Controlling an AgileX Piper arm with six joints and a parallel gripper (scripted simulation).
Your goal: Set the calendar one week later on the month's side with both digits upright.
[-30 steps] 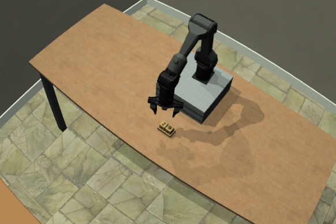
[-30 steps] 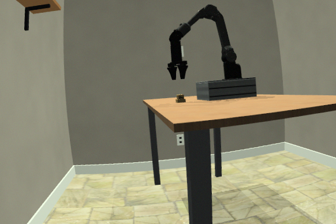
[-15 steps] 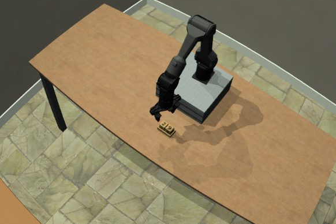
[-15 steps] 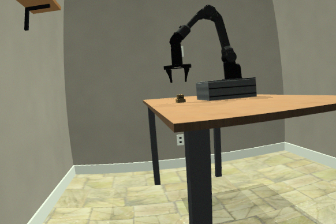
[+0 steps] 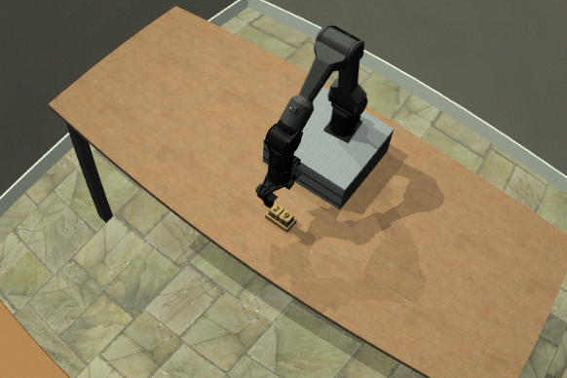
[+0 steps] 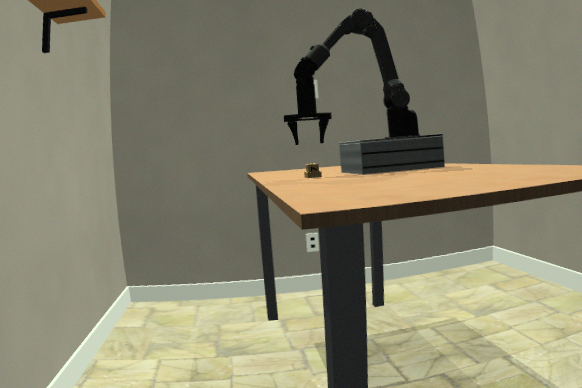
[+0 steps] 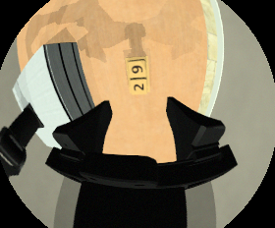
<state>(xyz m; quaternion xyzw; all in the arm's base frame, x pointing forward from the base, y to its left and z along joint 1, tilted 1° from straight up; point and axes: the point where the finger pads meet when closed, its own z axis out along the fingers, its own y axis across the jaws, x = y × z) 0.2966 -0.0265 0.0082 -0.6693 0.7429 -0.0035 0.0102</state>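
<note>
Now: hand 80 mm above the wooden cube. From my hand the other things lie so: tan calendar tray: 100 mm below, 20 mm to the left; then digit cube: 80 mm below, 30 mm to the left.
</note>
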